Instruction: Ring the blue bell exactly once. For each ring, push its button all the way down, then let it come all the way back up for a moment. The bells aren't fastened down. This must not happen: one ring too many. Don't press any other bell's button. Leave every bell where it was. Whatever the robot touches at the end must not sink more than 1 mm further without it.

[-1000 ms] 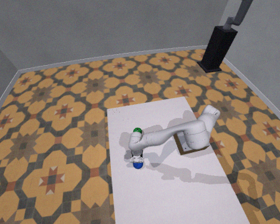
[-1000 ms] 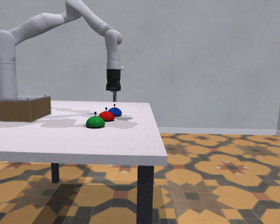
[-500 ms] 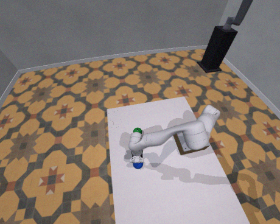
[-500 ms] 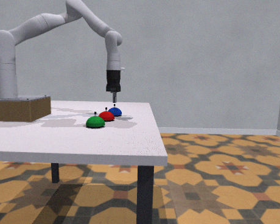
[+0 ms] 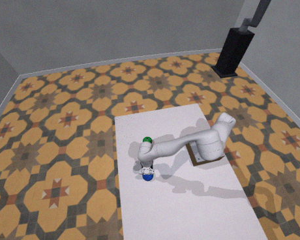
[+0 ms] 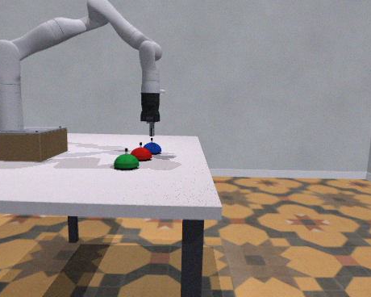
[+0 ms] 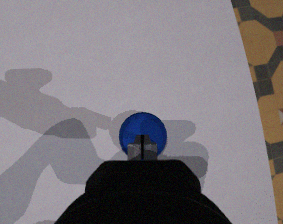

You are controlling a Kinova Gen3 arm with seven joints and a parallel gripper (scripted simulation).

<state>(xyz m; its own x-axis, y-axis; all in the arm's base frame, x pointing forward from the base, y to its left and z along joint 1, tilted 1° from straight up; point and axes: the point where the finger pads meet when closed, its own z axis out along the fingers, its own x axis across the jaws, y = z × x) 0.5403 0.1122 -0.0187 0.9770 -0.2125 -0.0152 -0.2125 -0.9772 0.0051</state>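
Now: hand 5 cm above the blue bell. From my hand the other things lie so: red bell: 3 cm behind, 14 cm to the right, 5 cm below; then green bell: 6 cm behind, 28 cm to the right, 5 cm below.
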